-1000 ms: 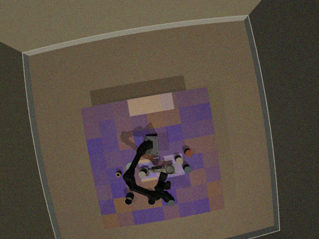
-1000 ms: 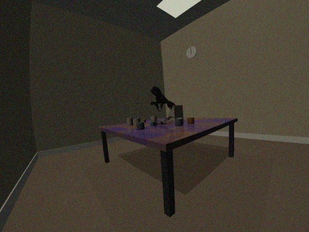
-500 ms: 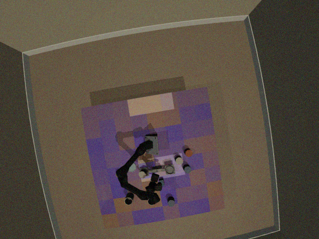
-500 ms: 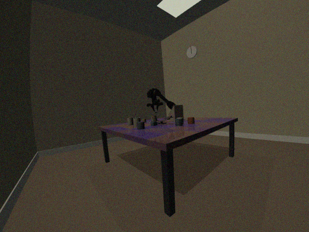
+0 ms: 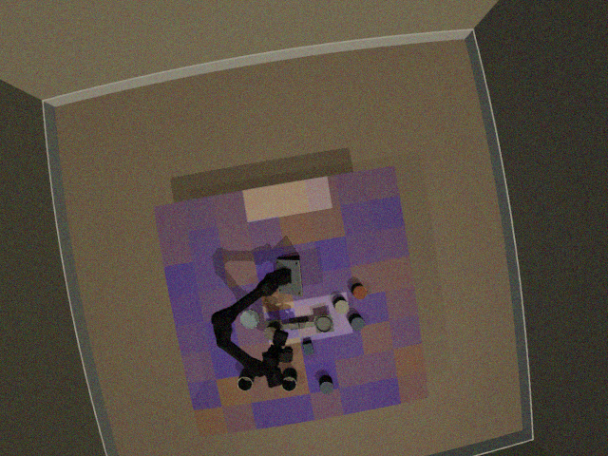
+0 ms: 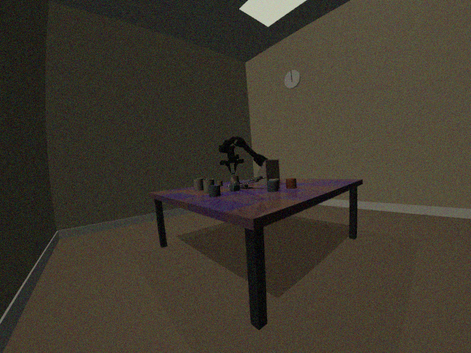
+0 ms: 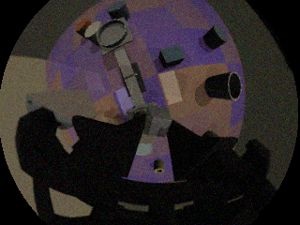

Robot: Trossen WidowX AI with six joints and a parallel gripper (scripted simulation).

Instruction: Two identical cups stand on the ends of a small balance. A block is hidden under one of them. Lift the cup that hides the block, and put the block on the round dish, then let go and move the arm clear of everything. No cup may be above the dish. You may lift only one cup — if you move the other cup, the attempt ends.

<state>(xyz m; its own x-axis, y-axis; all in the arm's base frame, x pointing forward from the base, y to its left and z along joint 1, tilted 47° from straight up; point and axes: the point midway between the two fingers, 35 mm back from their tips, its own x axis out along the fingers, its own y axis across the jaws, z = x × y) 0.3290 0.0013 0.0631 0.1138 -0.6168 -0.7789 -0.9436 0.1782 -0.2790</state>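
My gripper tip is 160 mm to the left of the round pale dish, 120 mm above it and 80 mm past it. Also, from my gripper tip: balance 90 mm to the left, 90 mm below, 50 mm behind; then grey block 10 mm above; then beige cup 330 mm to the left, 150 mm behind, 90 mm below.
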